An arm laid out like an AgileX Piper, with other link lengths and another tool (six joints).
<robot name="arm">
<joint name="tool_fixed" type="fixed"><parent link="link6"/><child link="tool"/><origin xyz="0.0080 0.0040 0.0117" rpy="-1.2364 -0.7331 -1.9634"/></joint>
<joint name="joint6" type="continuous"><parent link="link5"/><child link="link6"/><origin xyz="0.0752 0.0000 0.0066" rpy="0.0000 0.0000 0.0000"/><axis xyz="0.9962 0 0.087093"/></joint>
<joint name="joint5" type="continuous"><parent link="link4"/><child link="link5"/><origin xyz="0.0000 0.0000 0.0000" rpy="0.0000 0.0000 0.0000"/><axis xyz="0 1 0"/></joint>
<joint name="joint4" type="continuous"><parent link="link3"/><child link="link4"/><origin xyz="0.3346 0.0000 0.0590" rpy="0.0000 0.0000 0.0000"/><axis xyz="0.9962 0 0.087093"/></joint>
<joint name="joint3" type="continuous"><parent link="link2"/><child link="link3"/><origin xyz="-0.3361 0.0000 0.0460" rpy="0.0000 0.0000 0.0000"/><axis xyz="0 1 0"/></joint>
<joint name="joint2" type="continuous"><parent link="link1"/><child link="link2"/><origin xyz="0.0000 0.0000 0.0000" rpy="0.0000 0.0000 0.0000"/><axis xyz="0 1 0"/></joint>
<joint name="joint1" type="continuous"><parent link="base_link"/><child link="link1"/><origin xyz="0.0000 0.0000 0.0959" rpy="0.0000 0.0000 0.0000"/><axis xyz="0 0 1"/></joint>
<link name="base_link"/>
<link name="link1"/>
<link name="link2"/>
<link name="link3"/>
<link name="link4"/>
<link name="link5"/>
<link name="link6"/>
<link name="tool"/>
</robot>
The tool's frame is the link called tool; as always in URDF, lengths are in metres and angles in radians. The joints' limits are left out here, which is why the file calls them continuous.
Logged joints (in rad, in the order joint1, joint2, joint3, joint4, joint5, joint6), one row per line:
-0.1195 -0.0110 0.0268 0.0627 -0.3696 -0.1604
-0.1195 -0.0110 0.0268 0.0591 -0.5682 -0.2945
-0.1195 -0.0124 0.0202 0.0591 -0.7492 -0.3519
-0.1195 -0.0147 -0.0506 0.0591 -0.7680 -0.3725
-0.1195 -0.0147 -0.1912 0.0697 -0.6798 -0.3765
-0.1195 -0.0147 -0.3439 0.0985 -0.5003 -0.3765
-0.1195 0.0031 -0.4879 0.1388 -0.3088 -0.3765
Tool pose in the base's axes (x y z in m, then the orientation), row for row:
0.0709 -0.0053 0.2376 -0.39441 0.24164 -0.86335 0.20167
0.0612 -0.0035 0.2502 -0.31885 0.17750 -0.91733 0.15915
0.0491 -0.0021 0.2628 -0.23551 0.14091 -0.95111 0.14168
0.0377 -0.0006 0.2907 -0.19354 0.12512 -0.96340 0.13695
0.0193 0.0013 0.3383 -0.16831 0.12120 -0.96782 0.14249
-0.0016 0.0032 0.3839 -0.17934 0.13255 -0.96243 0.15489
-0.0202 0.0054 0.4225 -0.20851 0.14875 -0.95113 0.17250
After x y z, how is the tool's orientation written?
As a quaternion, x y z w.
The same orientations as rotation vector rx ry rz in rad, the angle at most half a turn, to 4 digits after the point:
-1.1015 0.6749 -2.4112
-0.9114 0.5074 -2.6221
-0.6798 0.4067 -2.7453
-0.5601 0.3621 -2.7882
-0.4856 0.3497 -2.7922
-0.5138 0.3798 -2.7575
-0.5916 0.4221 -2.6987

